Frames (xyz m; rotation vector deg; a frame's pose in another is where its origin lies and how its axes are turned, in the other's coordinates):
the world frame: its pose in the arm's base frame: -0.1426 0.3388 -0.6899 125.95 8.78 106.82
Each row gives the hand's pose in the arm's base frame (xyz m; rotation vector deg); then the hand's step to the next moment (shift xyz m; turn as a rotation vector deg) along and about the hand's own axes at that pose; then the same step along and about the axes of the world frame.
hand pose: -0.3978 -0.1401 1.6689 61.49 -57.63 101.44
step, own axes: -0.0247 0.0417 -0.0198 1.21 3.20 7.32
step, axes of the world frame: -0.0431 -0.0046 -0.0294 0.61 8.02 -0.74
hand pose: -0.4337 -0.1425 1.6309 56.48 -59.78 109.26
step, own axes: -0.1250 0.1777 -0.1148 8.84 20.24 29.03
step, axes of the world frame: -0.2214 -0.0449 -0.0968 1.52 34.77 -10.93
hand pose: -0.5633 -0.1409 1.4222 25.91 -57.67 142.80
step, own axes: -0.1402 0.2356 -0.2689 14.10 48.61 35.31
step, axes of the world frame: -0.3702 -0.0992 0.0246 -16.15 54.55 -23.92
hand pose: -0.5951 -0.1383 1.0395 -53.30 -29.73 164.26
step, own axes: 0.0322 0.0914 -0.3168 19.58 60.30 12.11
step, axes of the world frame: -0.2451 -0.1007 0.1988 -38.80 50.46 -10.70
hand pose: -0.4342 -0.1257 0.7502 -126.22 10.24 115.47
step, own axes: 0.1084 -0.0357 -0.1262 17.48 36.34 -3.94
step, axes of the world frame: -0.0643 -0.0486 0.1498 -26.37 30.21 5.78
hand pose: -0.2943 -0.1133 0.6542 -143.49 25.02 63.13
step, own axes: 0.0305 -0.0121 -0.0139 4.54 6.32 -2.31
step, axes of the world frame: -0.0052 -0.0063 0.0347 -4.57 5.95 3.10
